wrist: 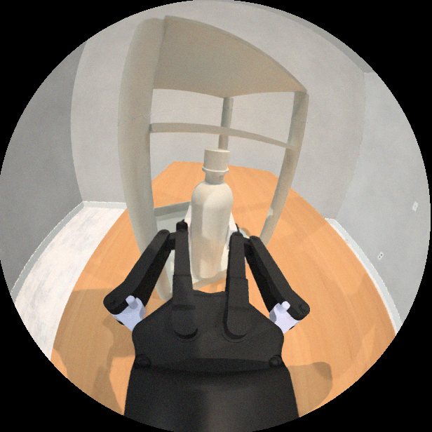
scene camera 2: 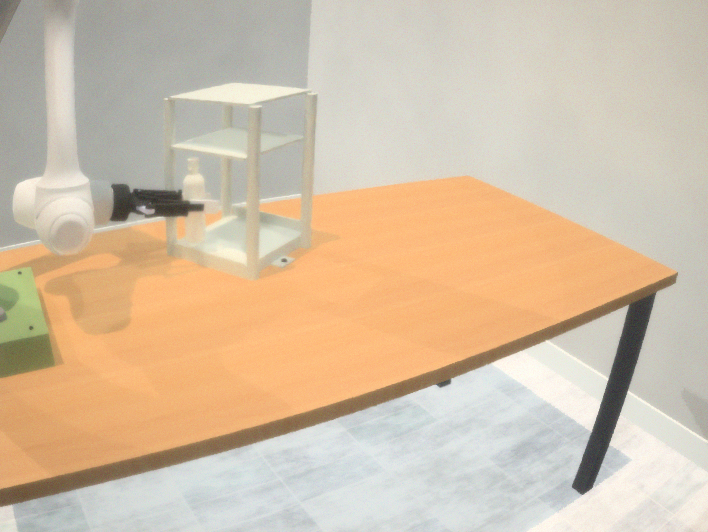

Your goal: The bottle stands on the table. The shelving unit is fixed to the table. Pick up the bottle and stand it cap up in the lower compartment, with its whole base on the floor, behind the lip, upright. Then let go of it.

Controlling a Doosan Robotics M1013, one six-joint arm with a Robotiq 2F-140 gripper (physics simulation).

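Frame: origin at the arm's base, x back, y right, z up, level; millimetres.
Seen in the pictures: gripper, between the fingertips: (scene camera 2: 213, 203).
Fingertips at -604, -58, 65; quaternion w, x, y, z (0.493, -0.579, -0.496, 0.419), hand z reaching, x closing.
Offsets run from my fingertips to a thing's top centre, as dx, dy, dz. "pt": to the spot under its first point. Level surfaces: height alone.
The cream bottle @[+43, -7, +103] (scene camera 2: 194, 188) (wrist: 212, 220) is upright, cap up, at the open front of the shelving unit @[-67, -10, +231] (scene camera 2: 253, 188) (wrist: 135, 120), below its middle shelf. My gripper (scene camera 2: 200, 207) (wrist: 208, 214) reaches in level and is shut on the bottle's body. In the wrist view the bottle's base shows over the unit's front lip. In the scene view the base overlaps the lower compartment's floor @[dz -95] (scene camera 2: 226, 243) near the front left post. I cannot tell whether the base touches the floor.
The unit's posts stand on both sides of the bottle, with the middle shelf @[pt -44, -15, +125] (scene camera 2: 228, 141) above its cap and the top board @[pt -65, -7, +231] (scene camera 2: 240, 92) higher up. A green block (scene camera 2: 28, 308) lies on the table @[dz -124] (scene camera 2: 366, 286) at the left edge of the scene view.
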